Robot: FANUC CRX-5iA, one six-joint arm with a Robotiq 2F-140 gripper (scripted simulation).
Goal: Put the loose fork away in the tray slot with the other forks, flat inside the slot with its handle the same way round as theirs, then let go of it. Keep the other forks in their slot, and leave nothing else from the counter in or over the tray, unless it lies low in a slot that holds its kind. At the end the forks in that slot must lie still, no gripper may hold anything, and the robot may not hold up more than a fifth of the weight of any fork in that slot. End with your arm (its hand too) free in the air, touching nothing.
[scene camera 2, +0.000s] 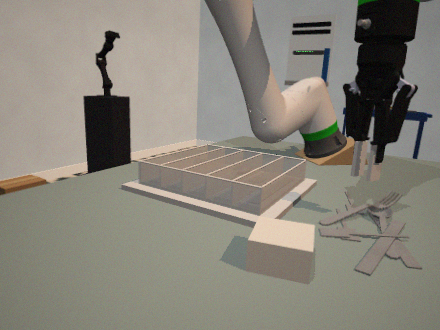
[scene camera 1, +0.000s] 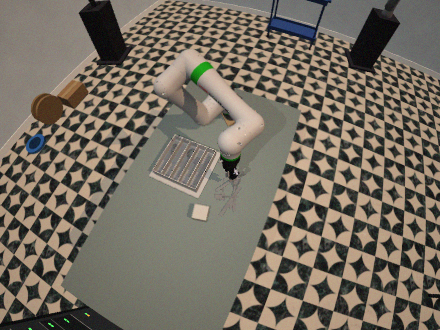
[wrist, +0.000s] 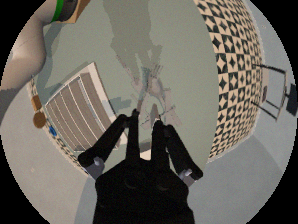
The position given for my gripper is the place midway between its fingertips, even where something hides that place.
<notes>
In view: my gripper (scene camera 2: 364, 177), a cream block (scene camera 2: 283, 249) and a slotted tray (scene camera 2: 248, 181).
My gripper shows as well in the wrist view (wrist: 146, 107).
</notes>
